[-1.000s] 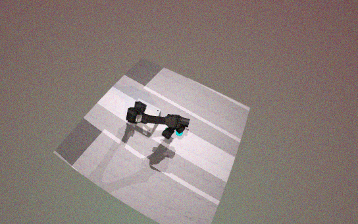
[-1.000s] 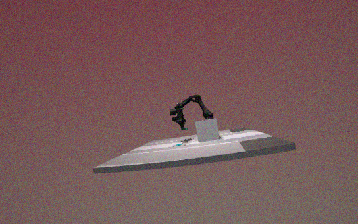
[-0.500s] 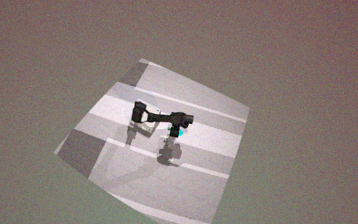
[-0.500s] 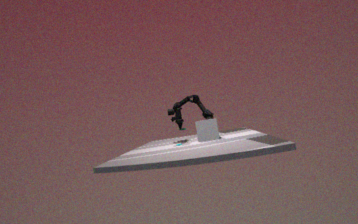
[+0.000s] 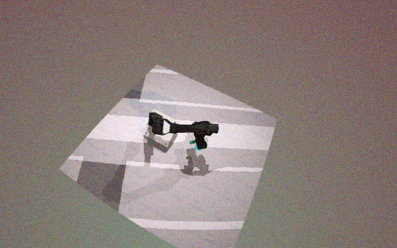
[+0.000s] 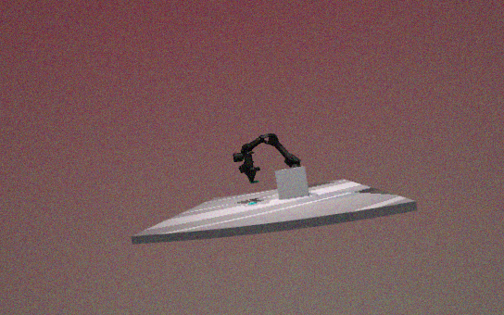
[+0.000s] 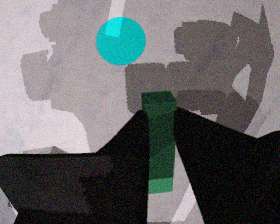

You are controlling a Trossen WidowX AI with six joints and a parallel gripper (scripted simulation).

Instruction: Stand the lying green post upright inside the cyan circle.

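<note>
The green post is 20 mm behind my gripper tip and 10 mm to the right of it.
</note>
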